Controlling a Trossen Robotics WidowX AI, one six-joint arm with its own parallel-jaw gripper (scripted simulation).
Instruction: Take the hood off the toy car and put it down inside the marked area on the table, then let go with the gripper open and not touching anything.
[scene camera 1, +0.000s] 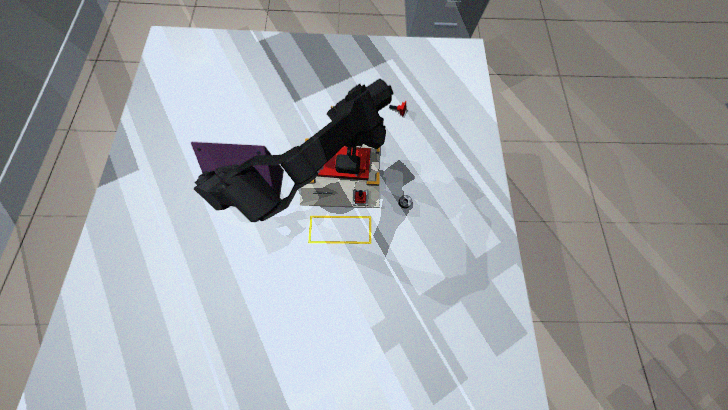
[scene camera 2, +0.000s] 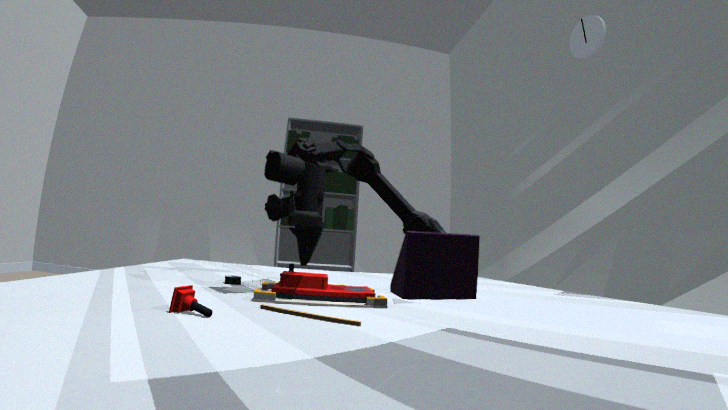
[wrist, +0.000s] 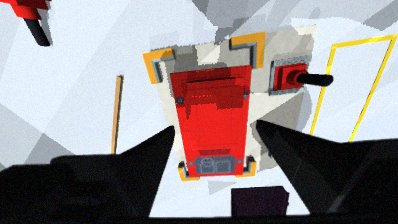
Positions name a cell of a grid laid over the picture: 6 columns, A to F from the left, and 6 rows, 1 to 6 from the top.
gripper: scene camera 1 C3; scene camera 2 C4; wrist D4
